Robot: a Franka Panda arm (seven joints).
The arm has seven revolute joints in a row. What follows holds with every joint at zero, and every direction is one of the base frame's. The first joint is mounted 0.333 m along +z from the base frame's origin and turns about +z. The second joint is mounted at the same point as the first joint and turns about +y. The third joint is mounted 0.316 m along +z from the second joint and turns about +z. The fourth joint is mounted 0.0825 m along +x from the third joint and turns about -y. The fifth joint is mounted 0.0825 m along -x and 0.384 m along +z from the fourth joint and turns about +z. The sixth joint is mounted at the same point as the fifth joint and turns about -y. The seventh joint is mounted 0.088 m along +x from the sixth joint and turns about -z. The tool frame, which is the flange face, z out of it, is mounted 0.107 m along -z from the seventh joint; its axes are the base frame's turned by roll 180, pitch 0 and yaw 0 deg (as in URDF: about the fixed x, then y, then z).
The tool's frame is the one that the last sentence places.
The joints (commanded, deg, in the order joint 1, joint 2, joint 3, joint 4, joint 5, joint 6, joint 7), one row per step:
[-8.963, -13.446, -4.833, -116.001, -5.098, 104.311, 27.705]
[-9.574, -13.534, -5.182, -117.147, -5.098, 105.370, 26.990]
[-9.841, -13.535, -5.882, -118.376, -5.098, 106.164, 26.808]
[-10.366, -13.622, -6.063, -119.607, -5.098, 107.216, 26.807]
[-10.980, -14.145, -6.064, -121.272, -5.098, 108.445, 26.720]
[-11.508, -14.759, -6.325, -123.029, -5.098, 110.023, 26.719]
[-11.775, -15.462, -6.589, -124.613, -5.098, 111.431, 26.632]
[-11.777, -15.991, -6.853, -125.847, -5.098, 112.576, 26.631]
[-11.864, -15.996, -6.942, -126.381, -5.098, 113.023, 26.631]
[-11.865, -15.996, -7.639, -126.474, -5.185, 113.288, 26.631]
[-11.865, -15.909, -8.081, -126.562, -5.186, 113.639, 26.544]
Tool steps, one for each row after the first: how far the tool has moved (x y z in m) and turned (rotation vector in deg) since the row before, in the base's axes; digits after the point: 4 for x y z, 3 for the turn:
[-0.0027, -0.0077, -0.0073, 0.099, 0.032, -0.144]
[-0.0034, -0.0077, -0.0093, 0.290, 0.401, -0.688]
[-0.0028, -0.0052, -0.0080, 0.100, 0.074, -0.605]
[-0.0048, -0.0037, -0.0077, 0.058, -0.098, -0.412]
[-0.0053, -0.0050, -0.0072, 0.039, -0.454, -0.641]
[-0.0049, -0.0029, -0.0053, 0.017, -0.540, -0.311]
[-0.0034, -0.0010, -0.0043, 0.023, -0.457, -0.156]
[-0.0011, -0.0010, -0.0038, 0.064, 0.069, -0.132]
[-0.0018, -0.0059, -0.0006, 0.063, -0.179, -0.624]
[-0.0007, -0.0037, -0.0010, 0.056, -0.186, -0.318]

